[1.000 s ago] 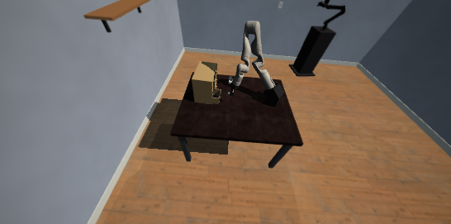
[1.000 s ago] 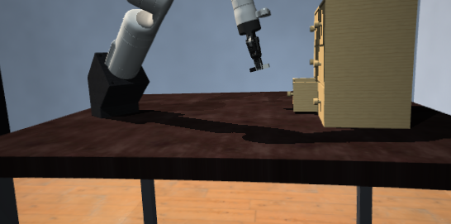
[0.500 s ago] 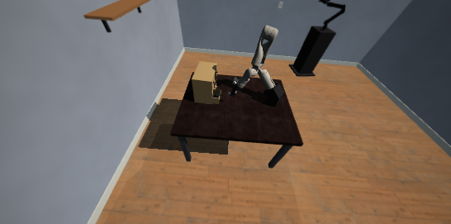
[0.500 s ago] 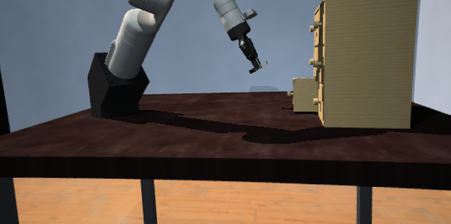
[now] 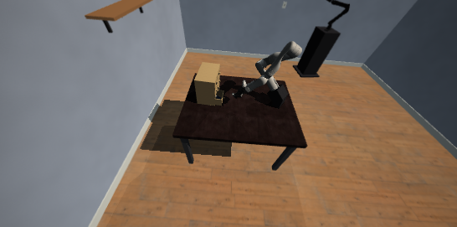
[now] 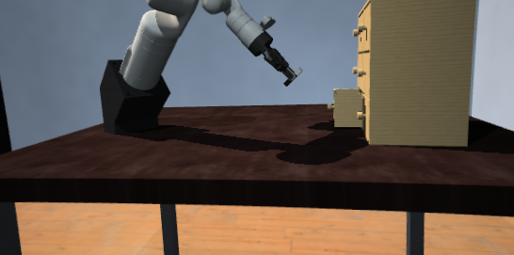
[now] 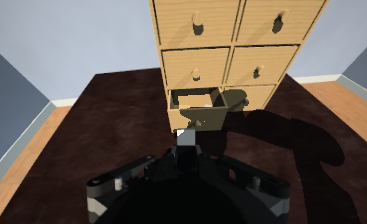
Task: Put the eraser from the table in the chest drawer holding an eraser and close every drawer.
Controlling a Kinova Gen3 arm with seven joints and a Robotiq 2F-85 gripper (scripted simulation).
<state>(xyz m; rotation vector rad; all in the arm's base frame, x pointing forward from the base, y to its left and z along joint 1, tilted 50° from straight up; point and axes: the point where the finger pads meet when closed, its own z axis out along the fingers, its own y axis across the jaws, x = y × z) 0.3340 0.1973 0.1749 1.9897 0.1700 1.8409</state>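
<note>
Now: hand 170 mm short of the blue eraser, 110 mm to the left of it and 130 mm above it. The rest, counted from my hand: white eraser (10 mm ahead, 10 mm below).
</note>
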